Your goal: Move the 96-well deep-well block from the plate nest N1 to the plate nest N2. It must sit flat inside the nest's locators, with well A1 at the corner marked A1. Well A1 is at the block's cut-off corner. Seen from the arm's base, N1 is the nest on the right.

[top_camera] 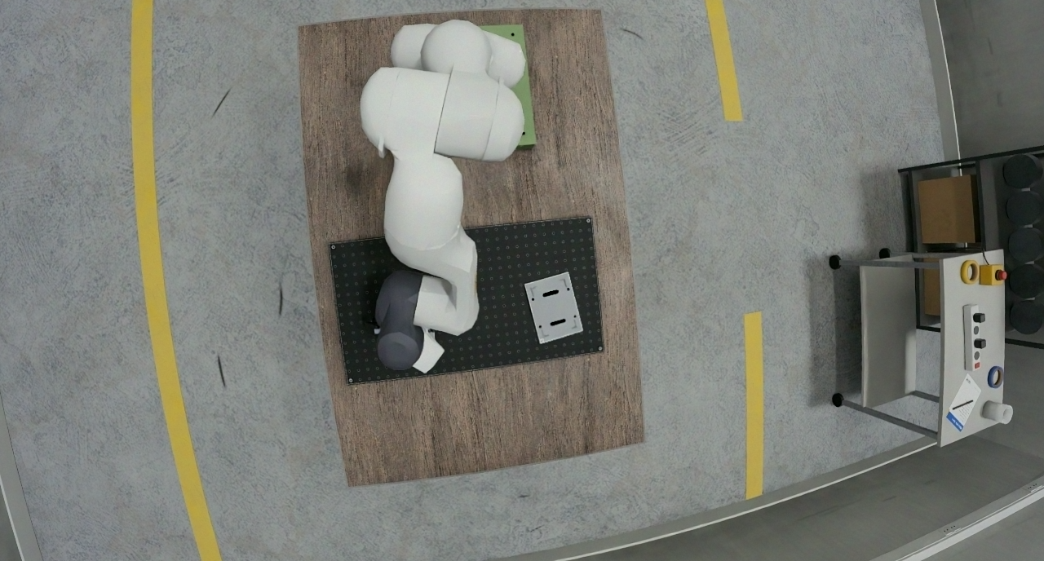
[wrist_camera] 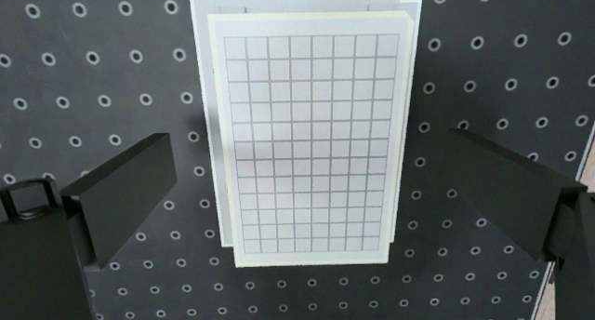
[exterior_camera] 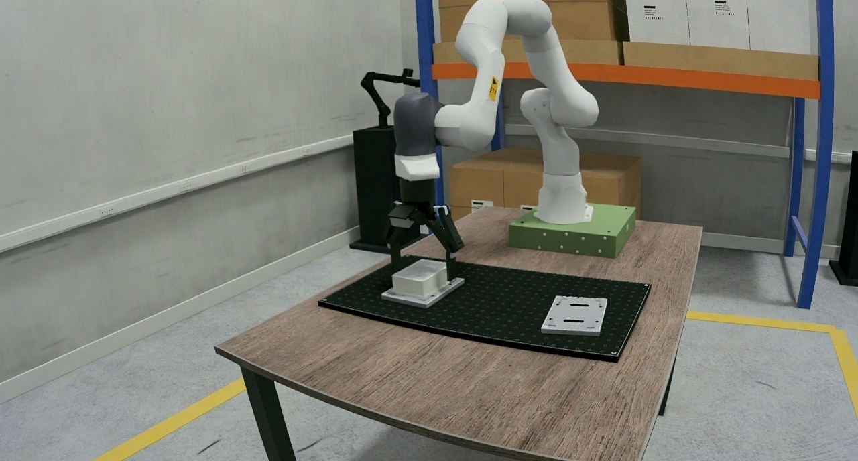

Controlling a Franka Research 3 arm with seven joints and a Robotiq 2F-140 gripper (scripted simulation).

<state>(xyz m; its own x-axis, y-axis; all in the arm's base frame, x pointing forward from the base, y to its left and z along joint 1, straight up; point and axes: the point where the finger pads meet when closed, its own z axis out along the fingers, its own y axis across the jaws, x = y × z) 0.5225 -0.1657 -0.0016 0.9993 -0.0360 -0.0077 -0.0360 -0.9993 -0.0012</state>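
Now: hand 2 cm above the white deep-well block. The rest, counted from my hand: nest N1: 4 cm below; nest N2: 38 cm to the left, 4 cm below, 2 cm ahead.
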